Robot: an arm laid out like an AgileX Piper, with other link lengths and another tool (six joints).
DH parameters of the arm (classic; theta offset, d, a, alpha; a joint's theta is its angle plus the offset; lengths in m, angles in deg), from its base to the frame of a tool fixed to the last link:
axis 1: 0 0.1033 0 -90
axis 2: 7.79 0 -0.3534 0
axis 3: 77.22 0 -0.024 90
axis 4: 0 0.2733 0 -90
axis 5: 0 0 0 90
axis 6: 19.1 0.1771 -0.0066 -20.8
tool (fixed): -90 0.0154 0 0
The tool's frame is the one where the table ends.
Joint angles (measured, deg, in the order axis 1, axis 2, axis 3, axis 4, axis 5, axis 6), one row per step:
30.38 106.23 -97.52 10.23 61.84 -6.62
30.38 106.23 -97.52 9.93 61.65 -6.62
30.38 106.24 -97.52 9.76 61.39 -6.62
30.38 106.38 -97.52 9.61 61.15 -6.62
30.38 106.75 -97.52 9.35 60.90 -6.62
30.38 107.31 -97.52 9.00 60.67 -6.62
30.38 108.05 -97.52 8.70 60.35 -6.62
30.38 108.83 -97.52 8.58 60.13 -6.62
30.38 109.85 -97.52 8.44 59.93 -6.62
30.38 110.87 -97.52 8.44 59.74 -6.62
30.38 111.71 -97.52 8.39 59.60 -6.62
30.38 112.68 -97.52 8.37 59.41 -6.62
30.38 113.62 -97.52 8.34 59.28 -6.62
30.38 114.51 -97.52 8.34 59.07 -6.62
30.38 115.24 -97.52 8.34 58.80 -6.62
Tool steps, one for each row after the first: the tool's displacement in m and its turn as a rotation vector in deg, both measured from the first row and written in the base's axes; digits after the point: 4 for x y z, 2 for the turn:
0.0009 -0.0005 0.0001 -0.17 -0.31 -0.01
0.0019 -0.0006 0.0003 -0.19 -0.61 -0.05
0.0031 -0.0004 -0.0006 -0.27 -0.77 -0.08
0.0050 -0.0002 -0.0037 -0.56 -0.80 -0.10
0.0074 0.0000 -0.0085 -1.03 -0.69 -0.10
0.0104 0.0006 -0.0148 -1.51 -0.48 -0.12
0.0128 0.0016 -0.0216 -1.90 -0.06 -0.13
0.0156 0.0027 -0.0306 -2.44 0.58 -0.14
0.0181 0.0041 -0.0396 -2.86 1.30 -0.15
0.0201 0.0050 -0.0471 -3.27 1.87 -0.15
0.0222 0.0062 -0.0557 -3.68 2.54 -0.16
0.0240 0.0071 -0.0643 -4.12 3.22 -0.17
0.0259 0.0081 -0.0722 -4.47 3.81 -0.18
0.0276 0.0091 -0.0787 -4.71 4.20 -0.22

